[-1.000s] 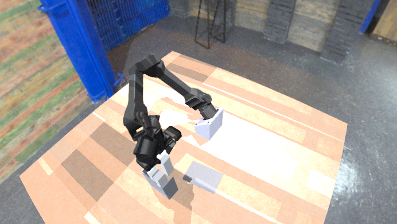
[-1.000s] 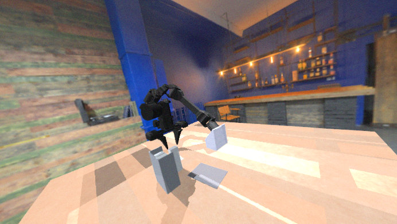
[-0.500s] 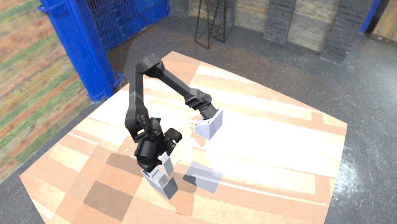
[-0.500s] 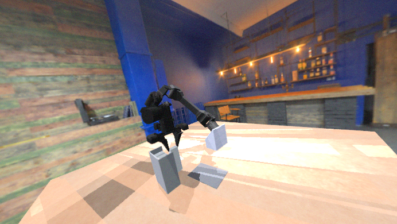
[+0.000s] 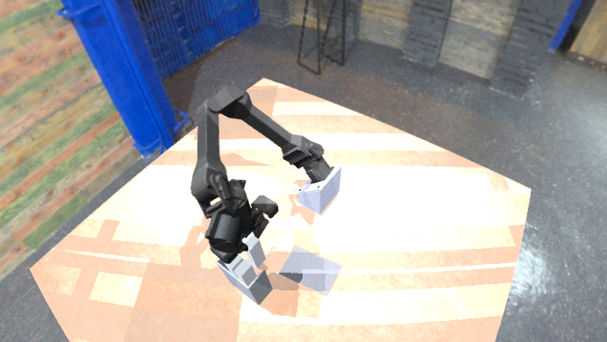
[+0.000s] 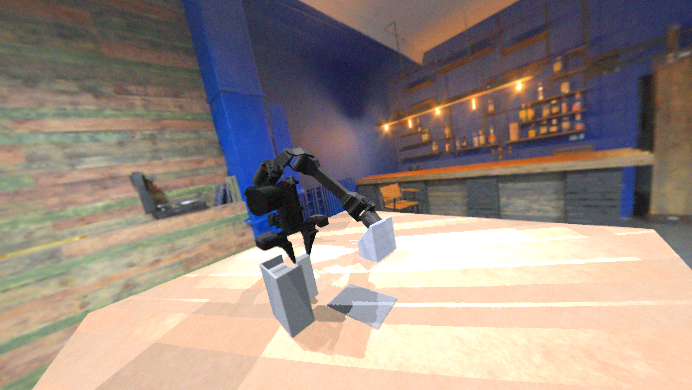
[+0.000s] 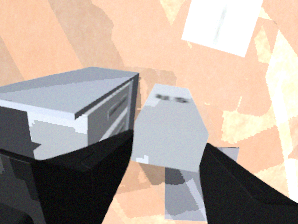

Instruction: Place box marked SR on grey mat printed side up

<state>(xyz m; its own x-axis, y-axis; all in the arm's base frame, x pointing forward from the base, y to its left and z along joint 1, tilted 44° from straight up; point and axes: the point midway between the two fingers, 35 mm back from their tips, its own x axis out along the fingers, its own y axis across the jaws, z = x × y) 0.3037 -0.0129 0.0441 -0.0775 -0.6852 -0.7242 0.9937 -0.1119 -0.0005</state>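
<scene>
Right now the SR box is 1 cm to the right of my gripper tip and 5 cm below it. Also, from my gripper tip: grey mat: 6 cm behind, 14 cm to the left, 11 cm below; flat white item: 5 cm behind, 11 cm to the right, 11 cm below.
</scene>
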